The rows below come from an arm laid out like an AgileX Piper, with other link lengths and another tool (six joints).
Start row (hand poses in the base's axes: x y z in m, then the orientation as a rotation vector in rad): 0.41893, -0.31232, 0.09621, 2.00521, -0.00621, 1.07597
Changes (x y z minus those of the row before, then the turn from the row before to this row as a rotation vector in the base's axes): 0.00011, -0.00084, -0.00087, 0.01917, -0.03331, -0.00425; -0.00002, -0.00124, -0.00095, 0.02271, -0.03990, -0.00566; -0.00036, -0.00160, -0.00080, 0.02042, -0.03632, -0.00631; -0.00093, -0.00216, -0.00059, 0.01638, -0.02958, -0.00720; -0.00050, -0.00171, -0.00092, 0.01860, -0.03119, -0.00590; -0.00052, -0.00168, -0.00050, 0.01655, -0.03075, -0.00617; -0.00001, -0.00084, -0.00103, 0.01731, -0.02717, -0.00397; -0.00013, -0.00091, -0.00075, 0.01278, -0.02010, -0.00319; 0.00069, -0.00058, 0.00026, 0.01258, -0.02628, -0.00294; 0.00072, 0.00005, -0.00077, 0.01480, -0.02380, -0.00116; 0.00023, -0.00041, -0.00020, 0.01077, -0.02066, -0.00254; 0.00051, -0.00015, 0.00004, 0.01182, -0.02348, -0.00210; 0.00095, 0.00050, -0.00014, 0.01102, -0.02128, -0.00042; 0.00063, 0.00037, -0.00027, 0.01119, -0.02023, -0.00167; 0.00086, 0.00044, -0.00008, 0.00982, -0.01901, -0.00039; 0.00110, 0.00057, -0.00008, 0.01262, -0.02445, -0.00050; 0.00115, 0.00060, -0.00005, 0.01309, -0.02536, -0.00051; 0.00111, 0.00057, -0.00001, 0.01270, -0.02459, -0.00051; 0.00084, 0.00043, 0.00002, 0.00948, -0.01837, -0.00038; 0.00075, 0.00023, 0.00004, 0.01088, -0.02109, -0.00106; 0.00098, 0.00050, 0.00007, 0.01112, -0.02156, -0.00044; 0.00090, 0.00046, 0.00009, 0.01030, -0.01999, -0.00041; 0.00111, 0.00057, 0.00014, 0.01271, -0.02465, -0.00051
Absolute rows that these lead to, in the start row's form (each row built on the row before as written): 0.41904, -0.31316, 0.09534, 2.00331, -0.03842, 1.11037; 0.41902, -0.31440, 0.09439, 1.99988, -0.07768, 1.15102; 0.41866, -0.31600, 0.09359, 1.99547, -0.11465, 1.18708; 0.41773, -0.31816, 0.09300, 1.99054, -0.14679, 1.21496; 0.41723, -0.31987, 0.09208, 1.98644, -0.18002, 1.24549; 0.41671, -0.32155, 0.09158, 1.98021, -0.21211, 1.27497; 0.41670, -0.32239, 0.09055, 1.97702, -0.24098, 1.30218; 0.41657, -0.32330, 0.08980, 1.97426, -0.26265, 1.32208; 0.41726, -0.32388, 0.09006, 1.96733, -0.28697, 1.34834; 0.41798, -0.32383, 0.08929, 1.96411, -0.31013, 1.37335; 0.41821, -0.32424, 0.08909, 1.95873, -0.33021, 1.39384; 0.41872, -0.32439, 0.08913, 1.95231, -0.35204, 1.41752; 0.41967, -0.32389, 0.08899, 1.94711, -0.37074, 1.43988; 0.42030, -0.32352, 0.08872, 1.94193, -0.39031, 1.46034; 0.42116, -0.32308, 0.08864, 1.93684, -0.40711, 1.48022; 0.42226, -0.32251, 0.08856, 1.92998, -0.42877, 1.50573; 0.42341, -0.32191, 0.08851, 1.92251, -0.45130, 1.53212; 0.42452, -0.32134, 0.08850, 1.91491, -0.47324, 1.55762; 0.42536, -0.32091, 0.08852, 1.90899, -0.48967, 1.57662; 0.42611, -0.32068, 0.08856, 1.90162, -0.50913, 1.59798; 0.42709, -0.32018, 0.08863, 1.89416, -0.52851, 1.62016; 0.42799, -0.31972, 0.08872, 1.88699, -0.54651, 1.64066; 0.42910, -0.31915, 0.08886, 1.87782, -0.56878, 1.66586
